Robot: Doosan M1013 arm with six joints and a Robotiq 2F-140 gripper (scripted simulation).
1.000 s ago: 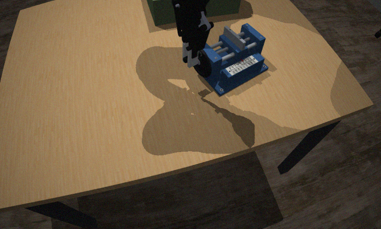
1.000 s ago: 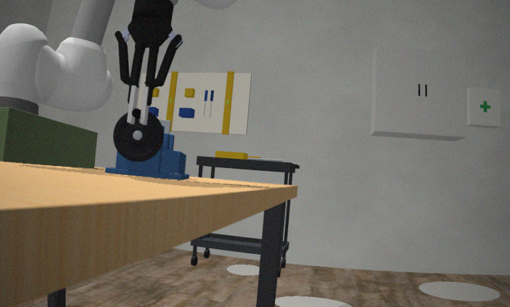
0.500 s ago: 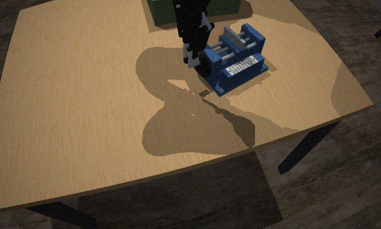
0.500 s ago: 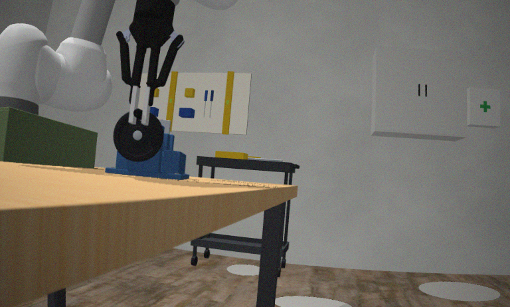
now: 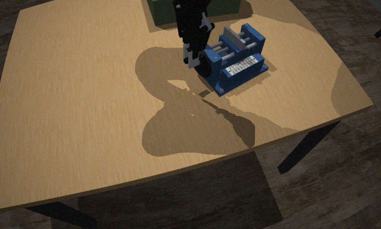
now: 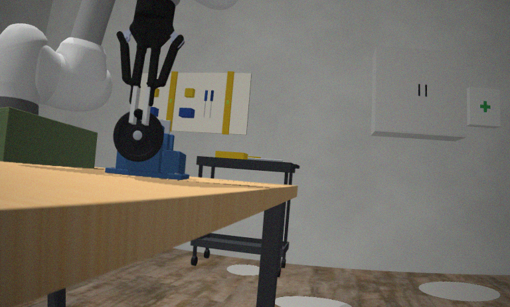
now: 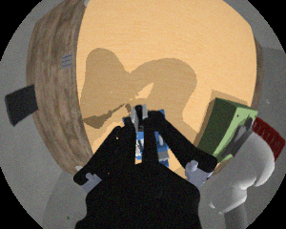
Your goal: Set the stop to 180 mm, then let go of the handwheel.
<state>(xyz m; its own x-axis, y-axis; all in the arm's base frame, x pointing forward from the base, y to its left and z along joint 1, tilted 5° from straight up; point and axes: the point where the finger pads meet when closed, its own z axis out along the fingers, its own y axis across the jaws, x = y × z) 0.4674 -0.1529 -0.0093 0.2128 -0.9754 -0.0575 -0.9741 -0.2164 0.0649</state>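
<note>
Right now my hand is 1 cm past the handwheel, 2 cm to the right of it and 2 cm above it. The rest, counted from my hand: stop plate 3 cm behind, 15 cm to the left, 4 cm below.
</note>
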